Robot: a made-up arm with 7 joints.
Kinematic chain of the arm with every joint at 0, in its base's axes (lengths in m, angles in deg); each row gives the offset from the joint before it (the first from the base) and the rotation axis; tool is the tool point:
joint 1: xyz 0 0 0.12 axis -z
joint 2: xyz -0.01 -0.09 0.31 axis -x
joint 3: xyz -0.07 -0.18 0 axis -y
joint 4: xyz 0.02 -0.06 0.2 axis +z
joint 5: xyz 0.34 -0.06 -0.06 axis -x
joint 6: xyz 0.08 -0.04 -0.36 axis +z
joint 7: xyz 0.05 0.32 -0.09 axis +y
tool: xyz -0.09 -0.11 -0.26
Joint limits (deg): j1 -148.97..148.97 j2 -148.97..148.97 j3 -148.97..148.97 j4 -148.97..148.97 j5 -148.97..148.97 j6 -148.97..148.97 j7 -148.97..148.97
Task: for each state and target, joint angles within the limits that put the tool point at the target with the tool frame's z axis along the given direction. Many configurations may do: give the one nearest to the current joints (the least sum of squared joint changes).
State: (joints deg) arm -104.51 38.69 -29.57 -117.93 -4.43 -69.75 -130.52
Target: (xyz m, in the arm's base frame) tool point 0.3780 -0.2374 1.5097 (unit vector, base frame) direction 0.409 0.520 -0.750
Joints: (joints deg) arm -106.32 91.06 -21.92 -79.14 14.35 -49.39 -99.36
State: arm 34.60 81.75 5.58 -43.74 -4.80 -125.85 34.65
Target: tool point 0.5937 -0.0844 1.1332 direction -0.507 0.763 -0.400
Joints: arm 5.39 131.60 5.03 -11.00 0.76 -148.97 32.63
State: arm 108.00 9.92 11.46 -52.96 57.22 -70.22 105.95
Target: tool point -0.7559 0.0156 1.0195 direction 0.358 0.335 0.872
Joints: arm 105.28 46.66 14.51 -43.80 72.35 -80.20 100.91
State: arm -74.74 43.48 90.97 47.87 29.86 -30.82 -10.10
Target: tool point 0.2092 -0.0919 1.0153 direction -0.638 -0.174 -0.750
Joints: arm -68.66 -3.23 146.28 55.97 17.89 12.37 20.74
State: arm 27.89 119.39 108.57 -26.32 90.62 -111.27 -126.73
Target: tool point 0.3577 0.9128 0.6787 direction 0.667 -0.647 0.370
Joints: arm 37.90 121.38 80.65 1.18 70.94 -80.95 -123.97
